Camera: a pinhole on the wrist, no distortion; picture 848 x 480 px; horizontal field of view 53.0 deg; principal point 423.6 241.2 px. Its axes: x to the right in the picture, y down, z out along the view. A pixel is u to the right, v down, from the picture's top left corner.
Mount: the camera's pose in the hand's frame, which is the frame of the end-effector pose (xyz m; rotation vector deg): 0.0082 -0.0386 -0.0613 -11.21 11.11 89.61
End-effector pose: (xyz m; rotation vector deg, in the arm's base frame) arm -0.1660 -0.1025 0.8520 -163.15 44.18 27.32
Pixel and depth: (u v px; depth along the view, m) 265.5 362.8 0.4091
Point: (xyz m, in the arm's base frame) -0.2943 0.0118 0.5383
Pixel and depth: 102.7 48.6 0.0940
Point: -0.1265 -0.0647 0.8090
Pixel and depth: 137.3 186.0 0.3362
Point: -0.1848 0.0064 0.5718
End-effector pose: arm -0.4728 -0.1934 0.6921 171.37 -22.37 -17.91
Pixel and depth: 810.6 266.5 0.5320
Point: -0.6458 -0.5370 0.3532
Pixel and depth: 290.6 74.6 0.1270
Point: -0.4497 -0.1819 0.6174
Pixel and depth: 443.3 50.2 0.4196
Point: -0.4688 -0.3193 0.3489
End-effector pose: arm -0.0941 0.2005 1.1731 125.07 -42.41 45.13
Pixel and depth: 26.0 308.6 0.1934
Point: 0.0020 0.1377 1.0502
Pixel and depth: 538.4 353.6 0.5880
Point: -0.1127 -0.2587 0.9156
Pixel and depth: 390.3 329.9 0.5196
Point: -0.0321 -0.1657 0.9102
